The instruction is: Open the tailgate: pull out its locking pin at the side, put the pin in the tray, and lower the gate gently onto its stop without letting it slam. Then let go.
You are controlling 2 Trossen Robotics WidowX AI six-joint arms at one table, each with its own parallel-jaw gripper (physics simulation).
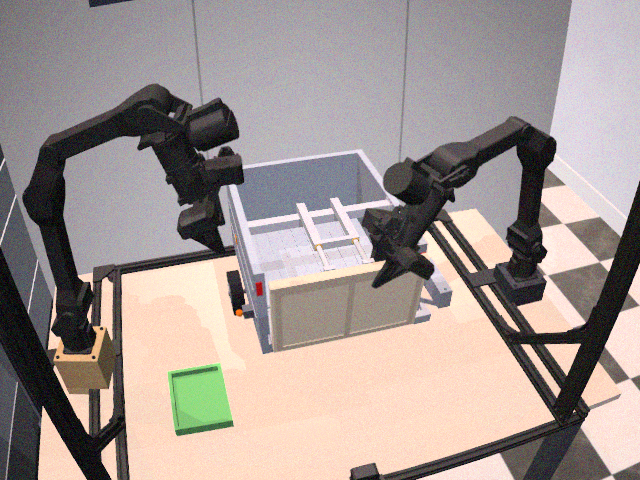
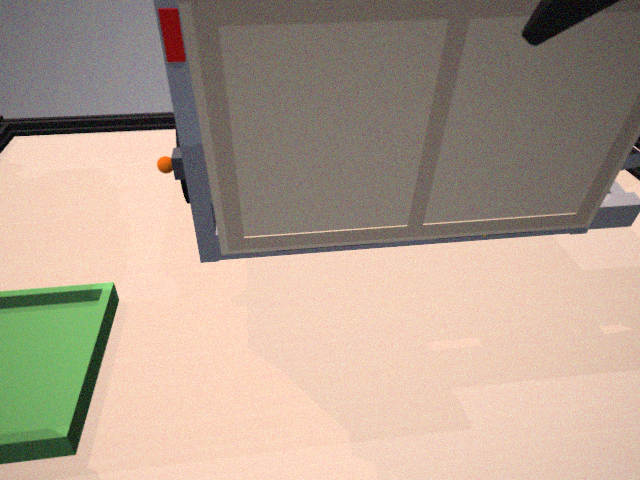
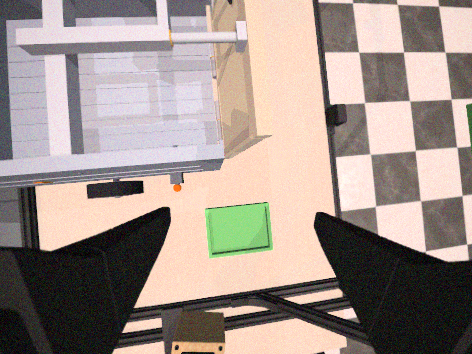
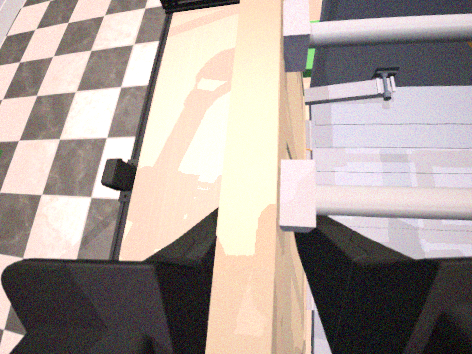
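Seen in the pictures: left gripper, fingertip midpoint: [image 1: 222, 238] [image 3: 243, 216]; right gripper, fingertip midpoint: [image 1: 369, 282] [image 2: 512, 37]; left arm's base at its link origin: [image 1: 79, 343]; right arm's base at its link origin: [image 1: 521, 272].
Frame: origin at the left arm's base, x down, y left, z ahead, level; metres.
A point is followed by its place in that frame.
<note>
The beige tailgate [image 1: 315, 315] {x -0.081, y -0.022, z 0.488 m} [image 2: 330, 129] {x -0.088, y -0.023, z 0.486 m} [image 3: 237, 85] {x -0.122, y -0.013, z 0.486 m} [image 4: 250, 150] {x -0.178, y -0.012, z 0.573 m} stands upright at the trailer's open end. The locking pin's orange knob [image 1: 238, 312] {x -0.013, y 0.067, z 0.336 m} [image 2: 164, 164] {x -0.012, y 0.064, z 0.339 m} [image 3: 177, 188] {x -0.015, y 0.069, z 0.337 m} sticks out of a small grey block low on the trailer's left side. The green tray [image 1: 201, 397] {x 0.101, y -0.063, z 0.251 m} [image 2: 51, 361] {x 0.101, y -0.061, z 0.268 m} [image 3: 222, 230] {x 0.101, y -0.027, z 0.240 m} lies empty on the table, front left of the trailer. My left gripper [image 1: 219, 242] {x -0.260, y -0.016, z 0.337 m} [image 3: 243, 216] {x -0.260, y -0.016, z 0.337 m} is open and empty, pointing down high beside the trailer's left wall, above pin and tray. My right gripper [image 1: 379, 271] {x -0.140, y -0.007, z 0.587 m} [image 4: 261, 211] {x -0.140, y -0.007, z 0.587 m} is shut on the tailgate's top edge, one finger on each side.
The grey trailer [image 1: 248, 258] {x -0.168, y 0.046, z 0.371 m} [image 3: 115, 159] {x -0.171, y 0.103, z 0.367 m} has a black wheel [image 1: 235, 291] {x 0.021, y 0.170, z 0.323 m} [image 3: 115, 189] {x 0.009, y 0.187, z 0.322 m} close behind the pin. White rods [image 3: 205, 37] {x -0.175, y 0.029, z 0.505 m} [image 4: 390, 200] {x -0.176, y 0.033, z 0.580 m} run from a frame inside the trailer to the gate's top. Black rails [image 1: 117, 335] {x 0.094, y 0.114, z 0.039 m} edge the table.
</note>
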